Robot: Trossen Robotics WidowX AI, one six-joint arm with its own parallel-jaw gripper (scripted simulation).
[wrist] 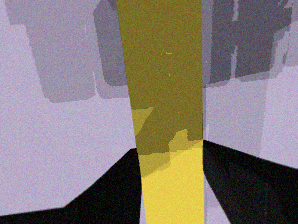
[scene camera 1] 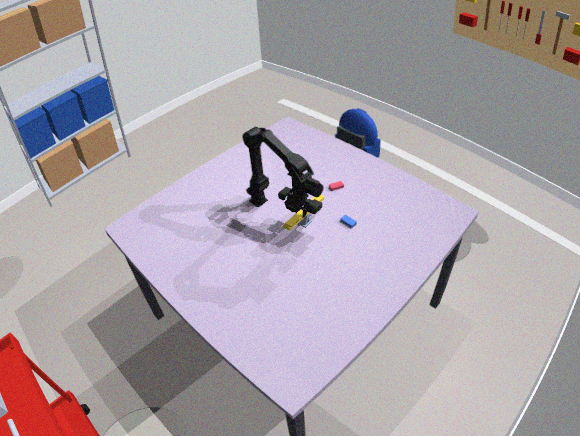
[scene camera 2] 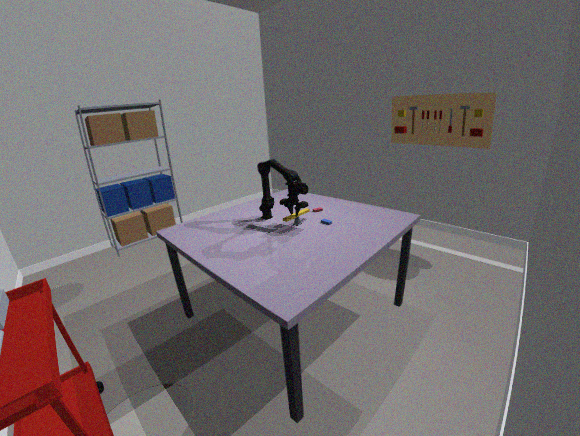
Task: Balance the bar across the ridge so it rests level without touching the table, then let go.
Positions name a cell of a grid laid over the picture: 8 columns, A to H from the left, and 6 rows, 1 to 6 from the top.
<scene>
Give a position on a long yellow bar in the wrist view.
E2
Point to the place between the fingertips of my gripper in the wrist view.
At E5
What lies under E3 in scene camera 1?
My gripper.
</scene>
